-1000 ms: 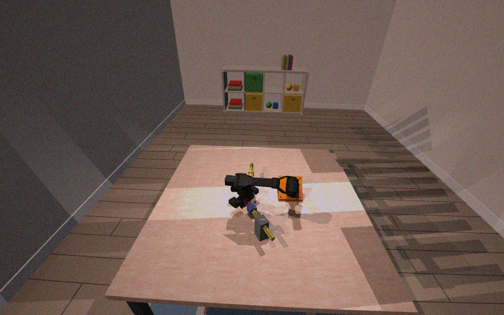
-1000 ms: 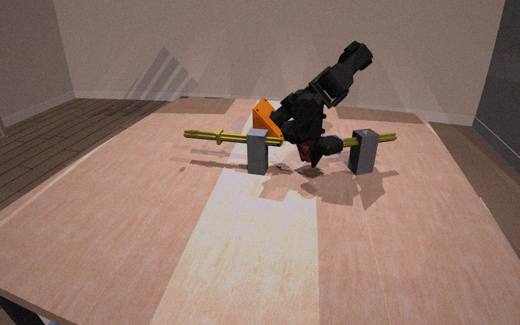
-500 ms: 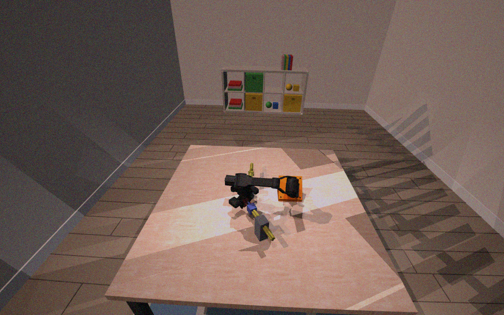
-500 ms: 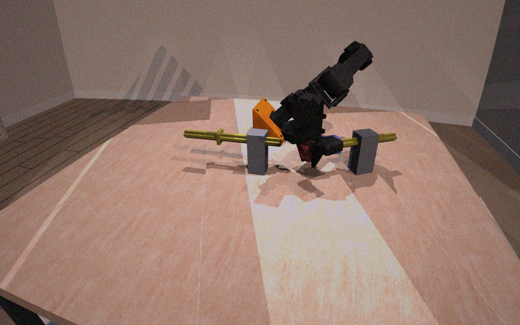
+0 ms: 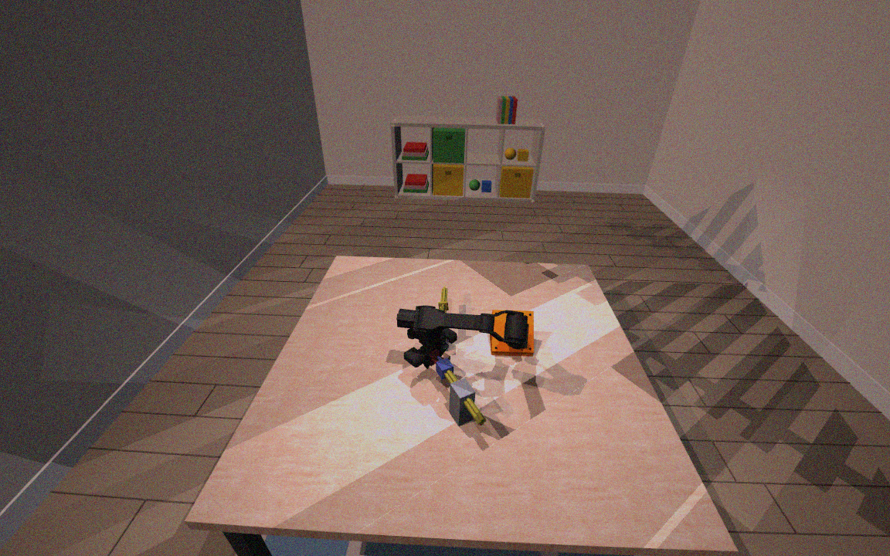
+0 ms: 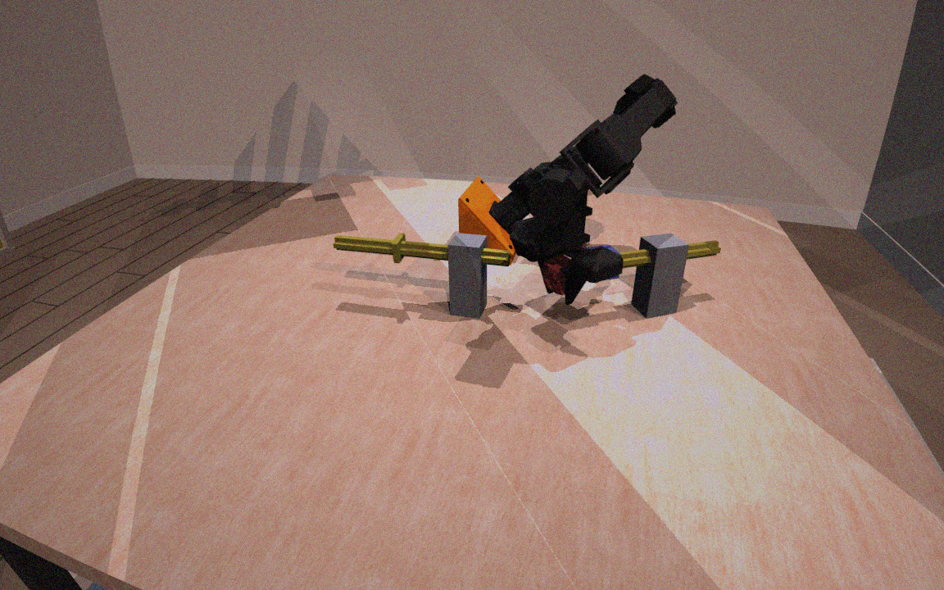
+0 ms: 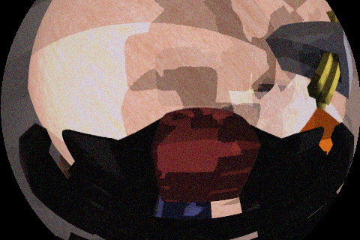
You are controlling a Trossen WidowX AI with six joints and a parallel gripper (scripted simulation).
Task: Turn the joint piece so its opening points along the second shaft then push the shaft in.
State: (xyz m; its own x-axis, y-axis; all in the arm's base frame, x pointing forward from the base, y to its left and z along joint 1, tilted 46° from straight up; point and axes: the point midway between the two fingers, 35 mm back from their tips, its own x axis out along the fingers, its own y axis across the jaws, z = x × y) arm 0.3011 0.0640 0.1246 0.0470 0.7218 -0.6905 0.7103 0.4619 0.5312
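Right now my gripper tip is 40 mm below the red square joint piece.
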